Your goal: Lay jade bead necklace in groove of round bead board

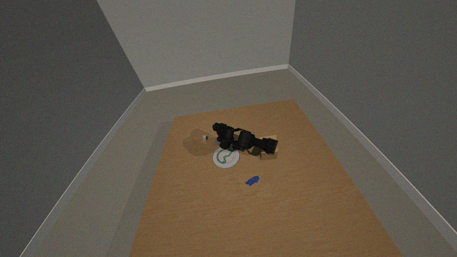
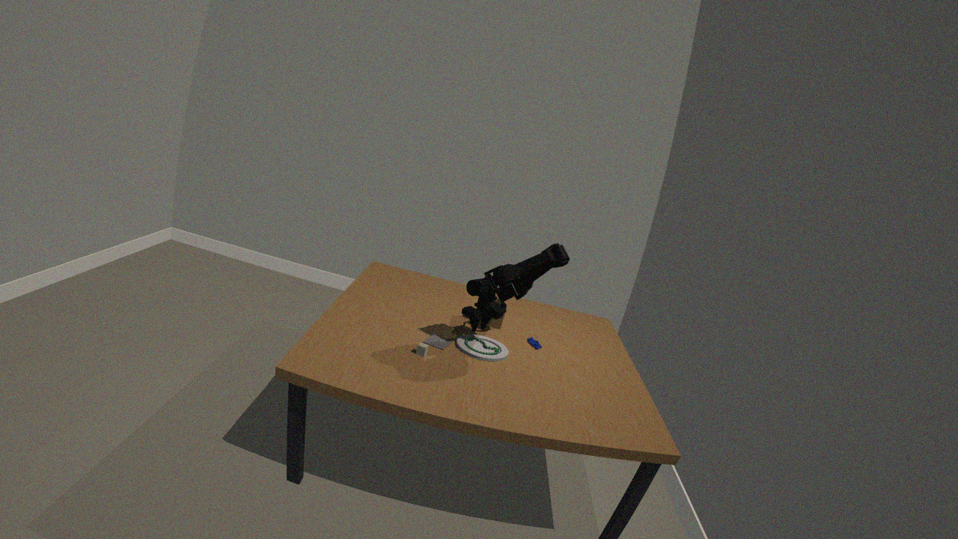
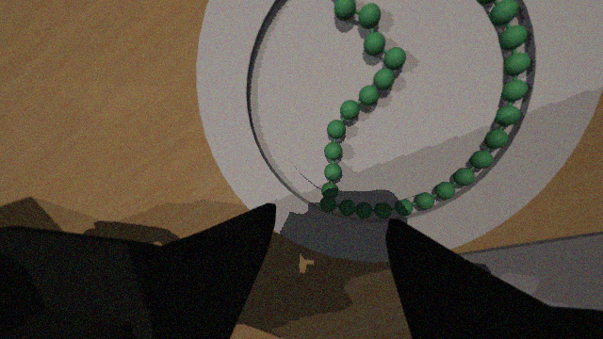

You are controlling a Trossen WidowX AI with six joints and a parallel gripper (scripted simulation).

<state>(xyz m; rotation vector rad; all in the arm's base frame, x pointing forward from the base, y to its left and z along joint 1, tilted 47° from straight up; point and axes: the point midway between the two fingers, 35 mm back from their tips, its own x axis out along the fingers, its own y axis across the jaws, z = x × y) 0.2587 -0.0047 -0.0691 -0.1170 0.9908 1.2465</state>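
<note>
Now: the round bead board 4 cm below my gripper tip, 4 cm ahead of it and 3 cm to the left of it. The rest, counted from my gripper tip: pale block (23 cm ahead, 17 cm to the right, 3 cm below); flat grey plate (13 cm to the right, 9 cm ahead, 5 cm below).
</note>
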